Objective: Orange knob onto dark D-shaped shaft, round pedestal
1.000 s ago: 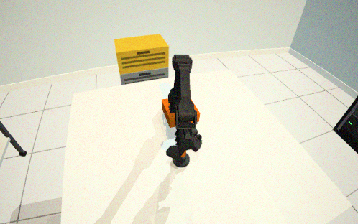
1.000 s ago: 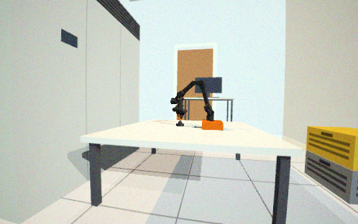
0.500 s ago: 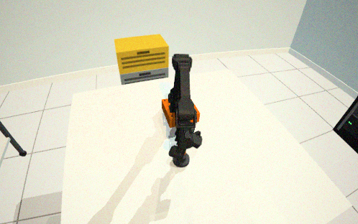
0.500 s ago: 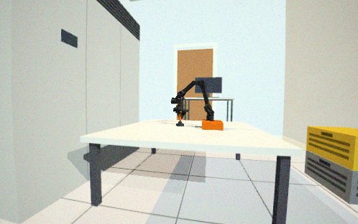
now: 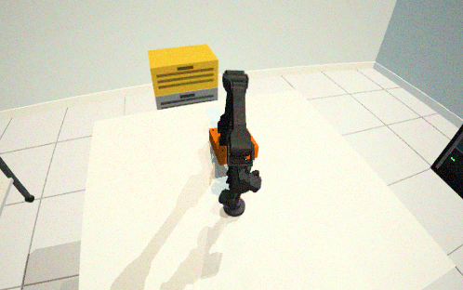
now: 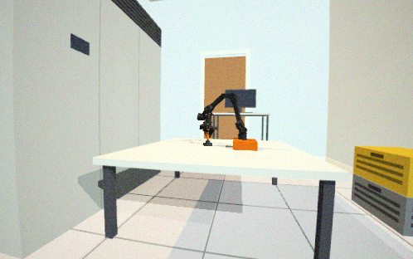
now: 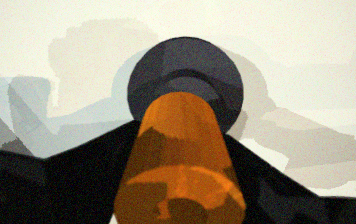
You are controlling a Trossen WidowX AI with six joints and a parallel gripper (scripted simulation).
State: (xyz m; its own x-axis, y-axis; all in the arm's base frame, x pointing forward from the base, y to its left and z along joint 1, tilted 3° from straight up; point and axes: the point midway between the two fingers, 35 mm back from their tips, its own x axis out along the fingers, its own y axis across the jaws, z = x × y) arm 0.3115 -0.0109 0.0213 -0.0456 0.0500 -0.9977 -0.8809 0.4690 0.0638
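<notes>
The orange knob lies 20 mm above my gripper tip. Also, from my gripper tip: round pedestal: 40 mm below.
</notes>
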